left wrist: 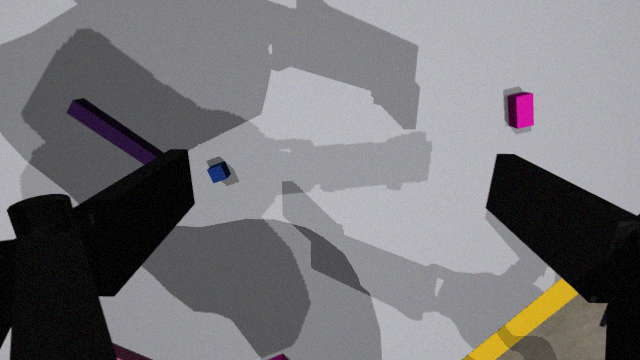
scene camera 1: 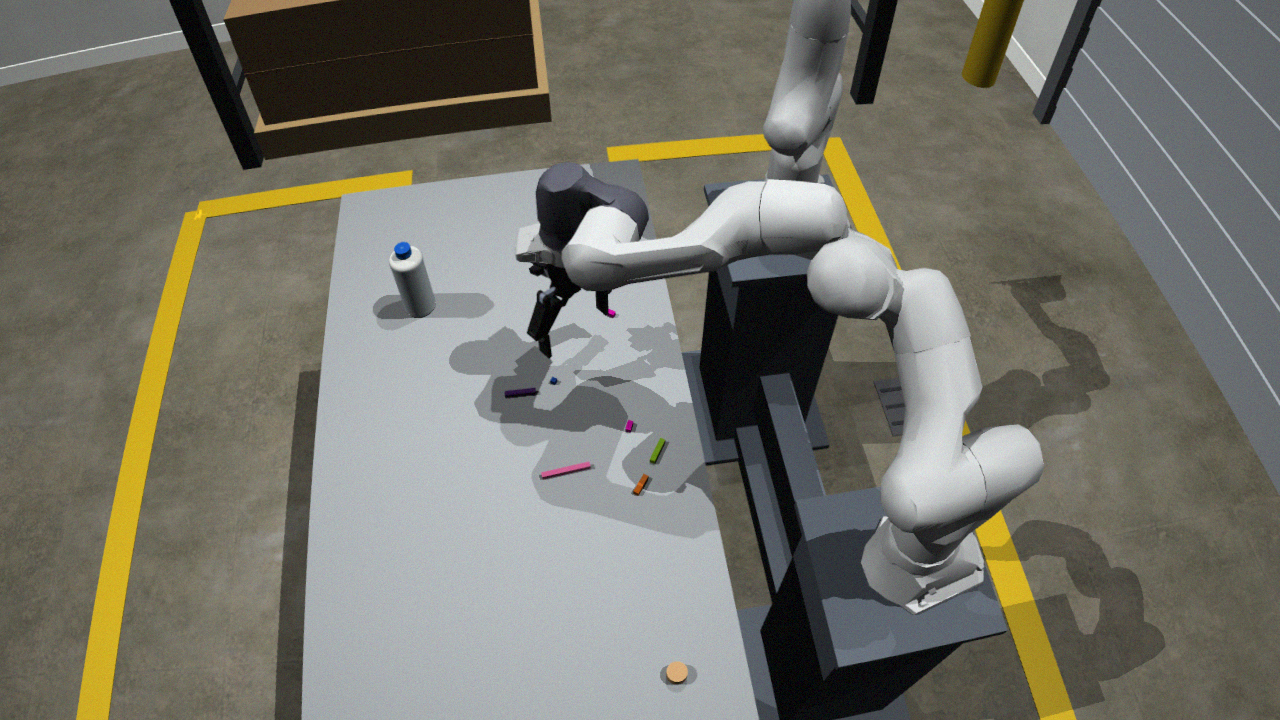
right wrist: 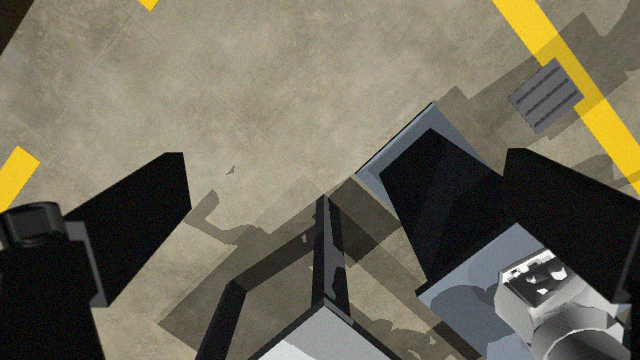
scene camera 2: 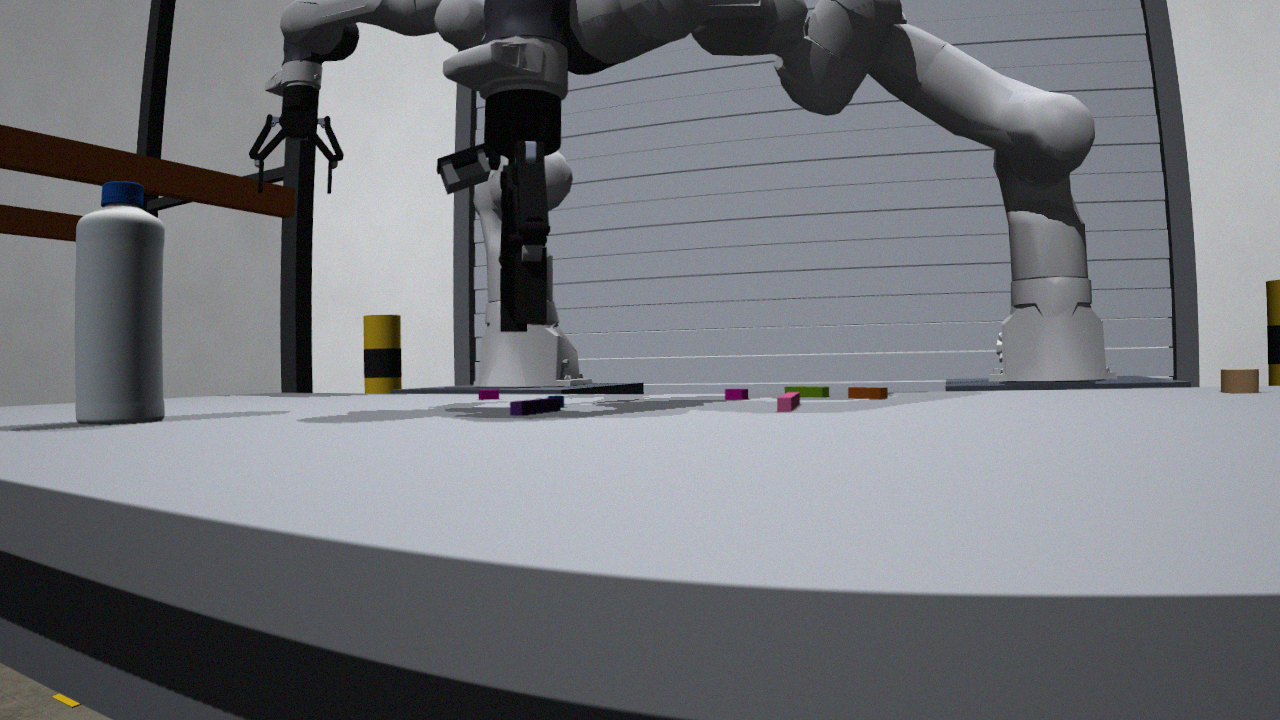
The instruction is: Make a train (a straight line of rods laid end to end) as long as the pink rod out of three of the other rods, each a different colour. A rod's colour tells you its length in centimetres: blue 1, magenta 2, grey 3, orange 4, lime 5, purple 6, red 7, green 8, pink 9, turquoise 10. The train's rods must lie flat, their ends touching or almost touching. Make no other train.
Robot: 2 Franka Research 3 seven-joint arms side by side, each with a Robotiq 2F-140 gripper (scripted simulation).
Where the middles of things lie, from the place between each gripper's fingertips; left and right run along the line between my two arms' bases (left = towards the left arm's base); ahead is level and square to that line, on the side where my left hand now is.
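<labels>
My right hand (scene camera 2: 294,191): 41 cm above the magenta rod (left wrist: 520,105), 76 cm to the right of it, 43 cm short of it.
Left hand (scene camera 2: 521,328): 80 mm above the rod, 90 mm to the left of it, 80 mm past it.
</labels>
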